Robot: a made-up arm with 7 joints. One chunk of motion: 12 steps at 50 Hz.
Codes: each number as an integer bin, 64 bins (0 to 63) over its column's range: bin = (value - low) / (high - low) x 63, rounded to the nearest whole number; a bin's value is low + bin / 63 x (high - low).
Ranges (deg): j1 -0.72..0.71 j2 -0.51..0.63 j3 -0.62..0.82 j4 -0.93..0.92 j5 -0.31..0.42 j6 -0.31..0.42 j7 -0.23..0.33
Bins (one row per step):
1: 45 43 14 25 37 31 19
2: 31 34 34 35 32 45 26
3: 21 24 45 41 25 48 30
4: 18 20 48 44 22 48 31
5: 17 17 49 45 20 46 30
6: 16 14 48 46 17 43 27
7: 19 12 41 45 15 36 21
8: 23 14 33 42 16 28 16
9: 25 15 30 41 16 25 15
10: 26 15 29 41 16 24 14
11: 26 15 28 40 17 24 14
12: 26 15 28 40 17 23 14
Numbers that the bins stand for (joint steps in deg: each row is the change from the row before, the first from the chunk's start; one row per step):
1: 0.301 0.268 -0.300 -0.196 0.119 0.049 -0.061
2: -0.016 0.105 0.157 0.098 0.061 0.211 0.001
3: -0.243 -0.076 0.409 0.274 -0.020 0.246 0.037
4: -0.311 -0.148 0.477 0.362 -0.055 0.246 0.046
5: -0.334 -0.202 0.500 0.391 -0.078 0.223 0.037
6: -0.357 -0.257 0.477 0.421 -0.113 0.188 0.010
7: -0.289 -0.293 0.317 0.391 -0.136 0.107 -0.043
8: -0.198 -0.257 0.134 0.303 -0.125 0.014 -0.088
9: -0.153 -0.239 0.066 0.274 -0.125 -0.020 -0.097
10: -0.130 -0.239 0.043 0.274 -0.125 -0.032 -0.106
11: -0.130 -0.239 0.020 0.245 -0.113 -0.032 -0.106
12: -0.130 -0.239 0.020 0.245 -0.113 -0.043 -0.106

